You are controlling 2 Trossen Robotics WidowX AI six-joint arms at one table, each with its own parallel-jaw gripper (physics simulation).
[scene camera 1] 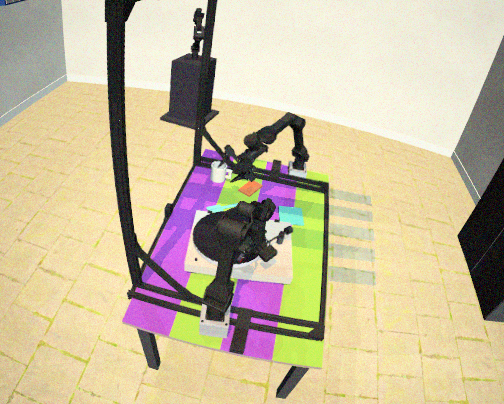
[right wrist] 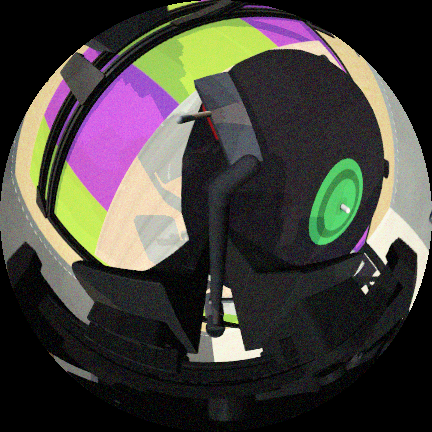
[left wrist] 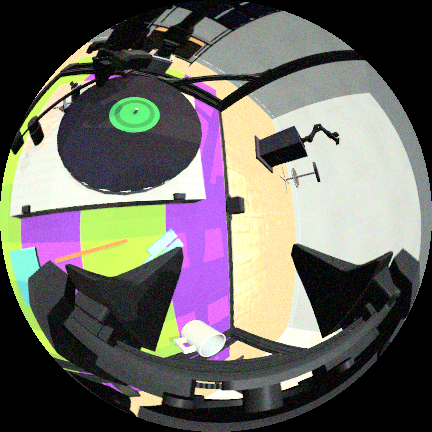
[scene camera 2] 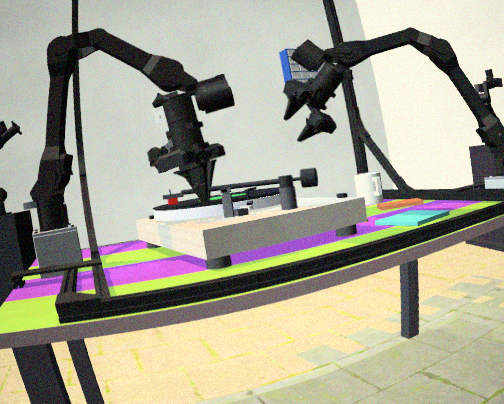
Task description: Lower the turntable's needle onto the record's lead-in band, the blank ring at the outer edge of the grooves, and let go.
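Frame: origin at the left arm's base, x ahead, y left, z up, level; metres.
Where they show: left gripper, fingertip midpoint: (scene camera 1: pixel 224 175) (left wrist: pixel 239 252) (scene camera 2: pixel 291 130); right gripper, fingertip midpoint: (scene camera 1: pixel 253 253) (left wrist: pixel 98 85) (scene camera 2: pixel 206 201); left arm's base, link origin: (scene camera 1: pixel 298 166); right arm's base, link origin: (scene camera 1: pixel 215 313) (left wrist: pixel 162 54) (scene camera 2: pixel 53 228).
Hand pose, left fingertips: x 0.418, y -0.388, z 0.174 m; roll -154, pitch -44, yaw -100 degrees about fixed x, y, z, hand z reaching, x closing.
Note:
Each offset is from my left fingertips to the centre of the thing. "spot": to the spot under its first point.
The black record {dy +0.058, dx +0.231, dz -0.130 m} (scene camera 1: pixel 210 237) (left wrist: pixel 100 160) (right wrist: pixel 300 110) with a green label lies on the pale turntable {dy +0.110, dx +0.230, dz -0.157 m} (scene camera 1: pixel 270 276) (scene camera 2: pixel 280 229) (left wrist: pixel 50 195) (right wrist: pixel 125 240). My right gripper (scene camera 2: pixel 204 199) (right wrist: pixel 215 232) is shut on the black tonearm {dy +0.205, dx +0.268, dz -0.109 m} (scene camera 2: pixel 240 185) (right wrist: pixel 216 220), behind the headshell. The headshell {dy +0.112, dx +0.356, dz -0.109 m} (right wrist: pixel 230 117) is over the record's outer edge, its finger lift sticking out past the rim. The red cartridge {dy +0.112, dx +0.356, dz -0.118 m} (scene camera 2: pixel 172 201) is very low over the record. The needle tip is hidden, so contact cannot be told. My left gripper (scene camera 2: pixel 293 129) (left wrist: pixel 239 252) is open and empty, high above the table, away from the turntable.
A white mug {dy -0.029, dx -0.262, dz -0.175 m} (scene camera 1: pixel 218 173) (scene camera 2: pixel 363 188) (left wrist: pixel 200 337), an orange block {dy +0.134, dx -0.218, dz -0.217 m} (scene camera 1: pixel 250 188) (scene camera 2: pixel 400 203) (left wrist: pixel 92 251) and cyan pieces {dy +0.341, dx -0.046, dz -0.217 m} (scene camera 1: pixel 291 216) (scene camera 2: pixel 412 218) (left wrist: pixel 24 265) lie beyond the turntable in scene camera 1. The arm-rest post {spot: dy +0.218, dx +0.294, dz -0.131 m} (scene camera 2: pixel 227 202) stands beside the tonearm. A black frame (scene camera 1: pixel 117 150) rises around the table.

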